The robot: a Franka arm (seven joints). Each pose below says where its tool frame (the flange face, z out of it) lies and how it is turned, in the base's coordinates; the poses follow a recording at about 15 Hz.
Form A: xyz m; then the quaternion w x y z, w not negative.
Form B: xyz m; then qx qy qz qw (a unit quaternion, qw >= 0). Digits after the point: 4 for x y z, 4 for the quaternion.
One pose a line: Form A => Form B
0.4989 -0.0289 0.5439 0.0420 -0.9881 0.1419 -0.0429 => 0.4989 -0.0289 0.5439 -0.9881 0.1419 -0.0429 0.0420
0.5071 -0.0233 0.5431 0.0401 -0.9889 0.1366 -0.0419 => 0.5071 -0.0233 0.5431 -0.9889 0.1366 -0.0419 0.0401
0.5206 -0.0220 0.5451 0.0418 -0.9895 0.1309 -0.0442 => 0.5206 -0.0220 0.5451 -0.9895 0.1309 -0.0442 0.0418
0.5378 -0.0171 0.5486 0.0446 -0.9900 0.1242 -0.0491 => 0.5378 -0.0171 0.5486 -0.9900 0.1242 -0.0491 0.0446
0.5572 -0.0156 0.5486 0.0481 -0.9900 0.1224 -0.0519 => 0.5572 -0.0156 0.5486 -0.9900 0.1224 -0.0519 0.0481
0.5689 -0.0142 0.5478 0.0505 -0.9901 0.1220 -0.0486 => 0.5689 -0.0142 0.5478 -0.9901 0.1220 -0.0486 0.0505
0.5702 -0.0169 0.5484 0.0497 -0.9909 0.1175 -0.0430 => 0.5702 -0.0169 0.5484 -0.9909 0.1175 -0.0430 0.0497
